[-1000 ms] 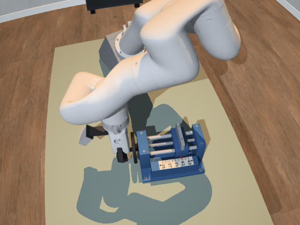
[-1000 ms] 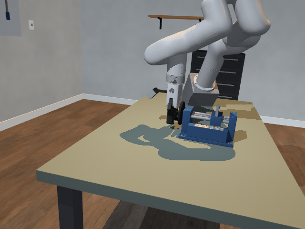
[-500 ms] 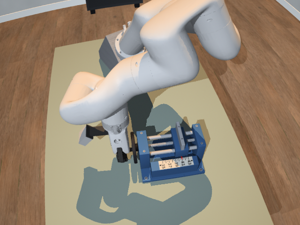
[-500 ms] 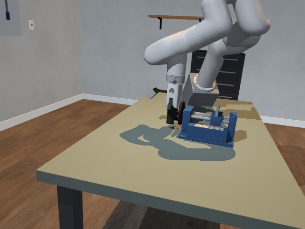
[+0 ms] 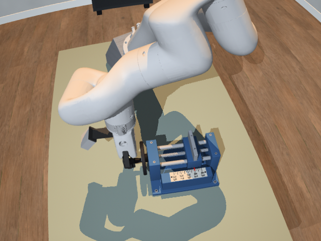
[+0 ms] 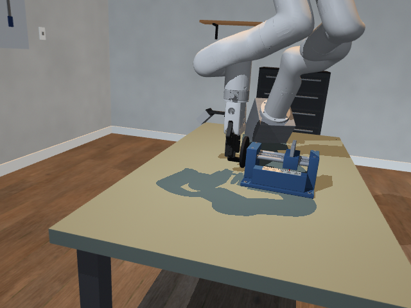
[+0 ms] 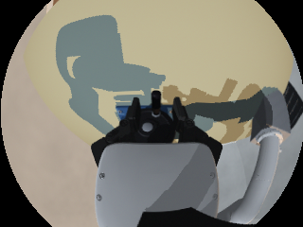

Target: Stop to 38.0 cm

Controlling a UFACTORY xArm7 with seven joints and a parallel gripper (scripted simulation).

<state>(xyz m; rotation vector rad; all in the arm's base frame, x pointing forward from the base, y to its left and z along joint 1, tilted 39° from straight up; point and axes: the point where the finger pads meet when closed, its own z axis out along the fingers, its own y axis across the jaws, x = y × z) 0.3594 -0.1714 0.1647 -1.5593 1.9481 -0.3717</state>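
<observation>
Right now my hand is 20 mm to the right of the handwheel, 20 mm above it and 10 mm short of it. Round my hand: stop plate: 170 mm to the left, 60 mm ahead, 20 mm above.
</observation>
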